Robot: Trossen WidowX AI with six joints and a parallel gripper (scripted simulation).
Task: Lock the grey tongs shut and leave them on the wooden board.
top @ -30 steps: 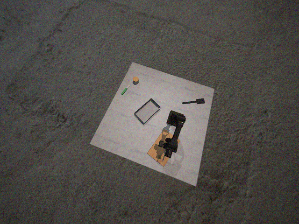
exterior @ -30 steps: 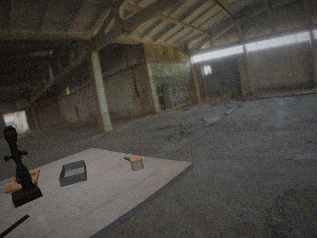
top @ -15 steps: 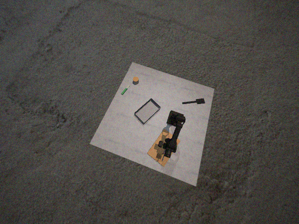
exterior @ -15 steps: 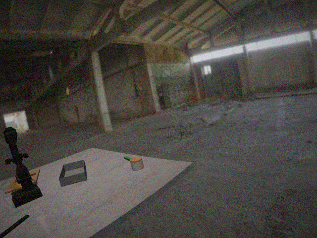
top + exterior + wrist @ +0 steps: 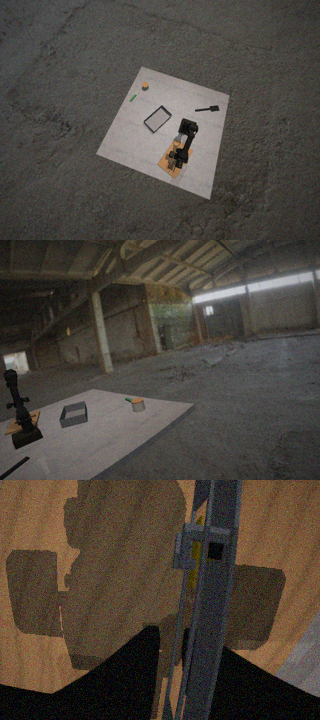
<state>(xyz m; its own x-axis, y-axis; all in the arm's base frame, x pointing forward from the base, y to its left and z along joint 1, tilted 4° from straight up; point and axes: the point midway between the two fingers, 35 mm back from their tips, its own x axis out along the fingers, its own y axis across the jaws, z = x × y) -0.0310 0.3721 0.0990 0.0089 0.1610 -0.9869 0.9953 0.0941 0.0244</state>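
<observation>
My gripper tip is now 80 mm above the wooden board. The rest, counted from my gripper tip: roasting tin 370 mm ahead, 320 mm to the right, 60 mm below; green-handled tool 790 mm ahead, 480 mm to the right, 80 mm below; black spatula 160 mm behind, 740 mm to the right, 80 mm below.
</observation>
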